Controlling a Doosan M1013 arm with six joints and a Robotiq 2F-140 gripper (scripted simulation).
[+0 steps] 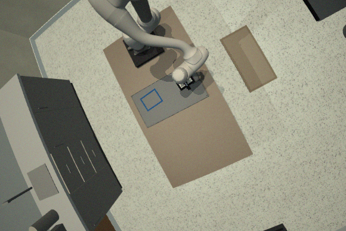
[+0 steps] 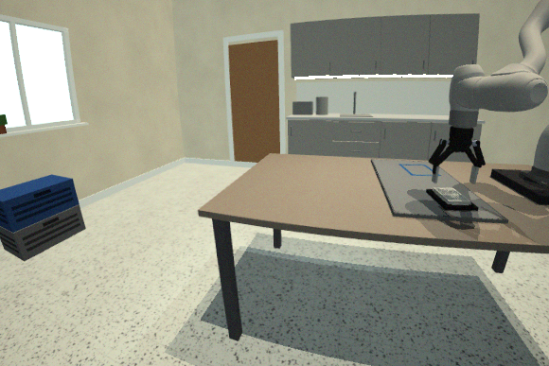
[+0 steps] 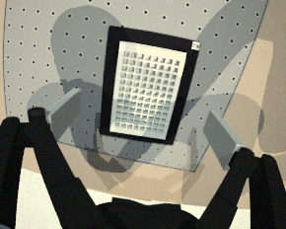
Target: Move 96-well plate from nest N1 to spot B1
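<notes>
The white 96-well plate lies 60 mm below my hand. From my hand the other things lie so: black plate nest: 80 mm below.
</notes>
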